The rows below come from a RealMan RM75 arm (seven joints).
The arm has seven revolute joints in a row. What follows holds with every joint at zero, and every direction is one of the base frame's.
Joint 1 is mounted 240.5 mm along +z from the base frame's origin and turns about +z.
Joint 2 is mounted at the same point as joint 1 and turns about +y.
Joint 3 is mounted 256 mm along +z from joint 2 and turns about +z.
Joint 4 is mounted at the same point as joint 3 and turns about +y.
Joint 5 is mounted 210 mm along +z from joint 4 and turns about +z.
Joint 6 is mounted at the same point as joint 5 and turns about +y.
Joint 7 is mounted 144 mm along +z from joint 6 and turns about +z.
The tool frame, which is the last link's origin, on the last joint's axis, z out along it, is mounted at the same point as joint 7; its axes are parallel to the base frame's.
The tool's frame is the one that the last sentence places.
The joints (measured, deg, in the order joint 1, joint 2, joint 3, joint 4, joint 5, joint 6, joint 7), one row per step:
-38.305 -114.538 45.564 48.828 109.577 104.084 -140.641
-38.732 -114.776 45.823 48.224 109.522 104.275 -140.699
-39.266 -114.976 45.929 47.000 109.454 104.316 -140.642
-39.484 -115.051 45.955 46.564 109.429 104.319 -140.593
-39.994 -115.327 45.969 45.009 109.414 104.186 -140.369
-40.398 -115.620 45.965 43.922 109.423 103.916 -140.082
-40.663 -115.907 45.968 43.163 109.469 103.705 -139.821
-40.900 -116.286 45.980 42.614 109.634 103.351 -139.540
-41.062 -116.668 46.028 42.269 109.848 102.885 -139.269
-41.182 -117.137 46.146 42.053 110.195 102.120 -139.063
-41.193 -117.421 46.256 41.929 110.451 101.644 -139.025
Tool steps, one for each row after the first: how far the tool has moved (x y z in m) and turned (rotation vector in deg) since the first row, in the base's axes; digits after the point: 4 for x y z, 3 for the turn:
0.0025 -0.0005 -0.0035 -0.911 -0.348 -0.192
0.0044 -0.0006 -0.0079 -1.921 -0.943 -0.058
0.0052 -0.0006 -0.0095 -2.252 -1.158 -0.052
0.0063 -0.0010 -0.0149 -3.265 -1.873 0.307
0.0076 -0.0011 -0.0194 -3.827 -2.383 0.489
0.0085 -0.0014 -0.0232 -4.246 -2.747 0.595
0.0096 -0.0015 -0.0272 -4.500 -2.955 0.657
0.0104 -0.0015 -0.0309 -4.570 -3.001 0.713
0.0111 -0.0011 -0.0353 -4.482 -2.833 0.913
0.0110 -0.0011 -0.0381 -4.495 -2.663 1.159

